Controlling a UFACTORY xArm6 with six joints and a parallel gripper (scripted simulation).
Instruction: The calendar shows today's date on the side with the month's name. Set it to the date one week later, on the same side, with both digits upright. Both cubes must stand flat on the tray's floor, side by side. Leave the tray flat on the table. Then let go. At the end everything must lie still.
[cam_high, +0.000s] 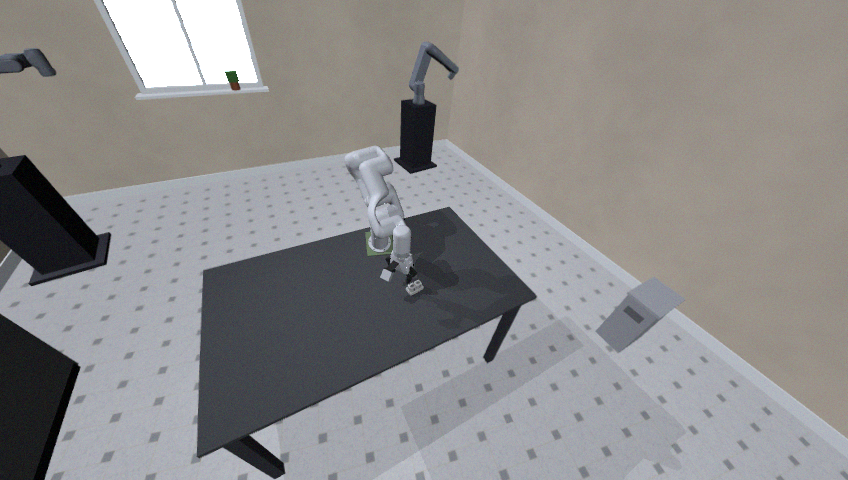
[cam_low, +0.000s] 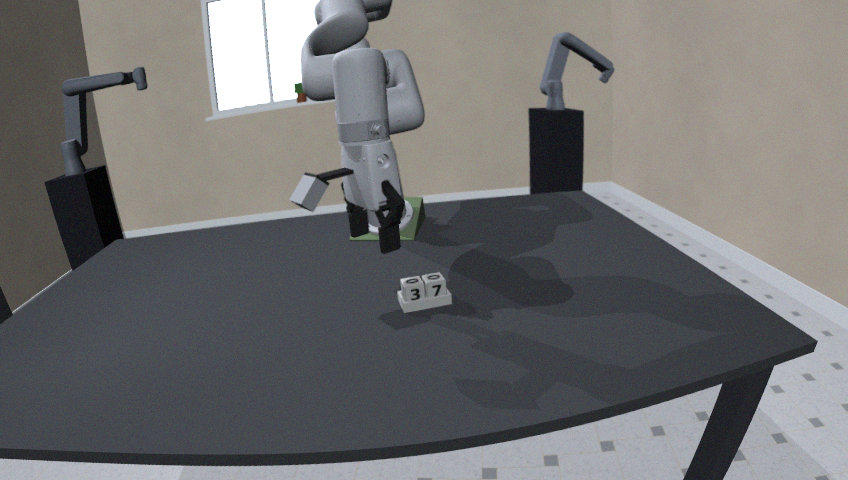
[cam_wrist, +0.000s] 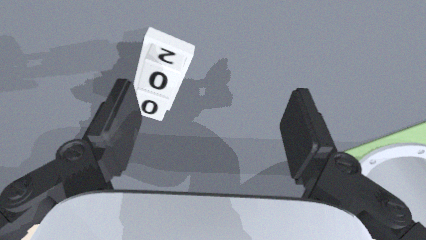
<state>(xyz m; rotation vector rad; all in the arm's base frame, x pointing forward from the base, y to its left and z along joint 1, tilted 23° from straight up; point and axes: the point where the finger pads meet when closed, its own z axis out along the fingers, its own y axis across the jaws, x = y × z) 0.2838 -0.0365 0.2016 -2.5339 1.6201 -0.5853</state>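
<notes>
My gripper is now 30 mm short of the white calendar tray, 70 mm to the right of it and 100 mm above it.
</notes>
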